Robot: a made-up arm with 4 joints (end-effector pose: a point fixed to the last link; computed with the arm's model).
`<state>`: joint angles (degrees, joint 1 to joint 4).
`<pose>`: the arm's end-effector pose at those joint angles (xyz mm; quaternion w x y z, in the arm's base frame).
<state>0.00 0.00 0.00 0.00</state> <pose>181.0 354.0 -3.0 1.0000 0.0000 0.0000 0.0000</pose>
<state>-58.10 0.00 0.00 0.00</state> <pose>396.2 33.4 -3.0 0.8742 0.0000 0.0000 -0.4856</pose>
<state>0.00 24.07 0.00 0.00</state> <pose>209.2 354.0 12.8 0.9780 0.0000 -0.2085 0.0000</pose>
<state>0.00 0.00 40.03 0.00</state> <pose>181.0 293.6 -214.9 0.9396 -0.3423 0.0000 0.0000</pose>
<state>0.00 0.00 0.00 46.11</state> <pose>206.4 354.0 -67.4 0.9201 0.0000 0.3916 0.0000</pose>
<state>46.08 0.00 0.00 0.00</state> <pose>-129.4 375.9 -3.0 0.9202 0.0000 0.0000 0.3914</pose>
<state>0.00 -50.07 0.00 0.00</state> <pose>116.0 354.0 5.9 0.9060 0.0000 0.4232 0.0000</pose>
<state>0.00 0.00 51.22 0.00</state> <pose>181.0 252.0 -261.8 0.9018 -0.4322 0.0000 0.0000</pose>
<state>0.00 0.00 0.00 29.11</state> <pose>203.2 354.0 -41.5 0.9679 0.0000 0.2513 0.0000</pose>
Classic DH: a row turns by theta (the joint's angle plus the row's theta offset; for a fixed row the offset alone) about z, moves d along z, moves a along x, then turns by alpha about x. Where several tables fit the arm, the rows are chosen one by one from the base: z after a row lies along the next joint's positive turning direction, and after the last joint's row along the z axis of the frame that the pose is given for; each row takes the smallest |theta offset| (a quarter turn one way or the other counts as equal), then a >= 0, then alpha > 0; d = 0 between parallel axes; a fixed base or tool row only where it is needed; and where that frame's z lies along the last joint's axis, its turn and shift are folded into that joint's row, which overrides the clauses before.
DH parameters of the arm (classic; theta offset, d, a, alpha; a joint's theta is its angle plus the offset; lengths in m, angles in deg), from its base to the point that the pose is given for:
joint 1: 0 0.071 0.158 90
joint 2: -90 -0.033 0.097 90
joint 3: 0 0.04 0.039 90
joint 4: -90 0.321 0.063 90
tool (fixed): 0 0.062 0 0

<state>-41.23 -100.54 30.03 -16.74</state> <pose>170.3 289.8 109.6 0.7508 0.1009 0.6512 -0.0461</pose>
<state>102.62 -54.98 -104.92 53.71</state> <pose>-82.6 361.6 162.5 0.2289 0.1092 0.9284 0.2717</pose>
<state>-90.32 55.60 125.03 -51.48</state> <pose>-113.7 -449.6 -188.8 0.1708 -0.8883 0.3669 -0.2170</pose>
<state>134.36 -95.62 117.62 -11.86</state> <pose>227.6 -110.9 101.1 0.4863 0.5149 0.3323 -0.6229</pose>
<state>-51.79 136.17 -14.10 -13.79</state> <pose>351.5 95.9 63.6 0.2783 -0.3654 -0.8881 -0.0156</pose>
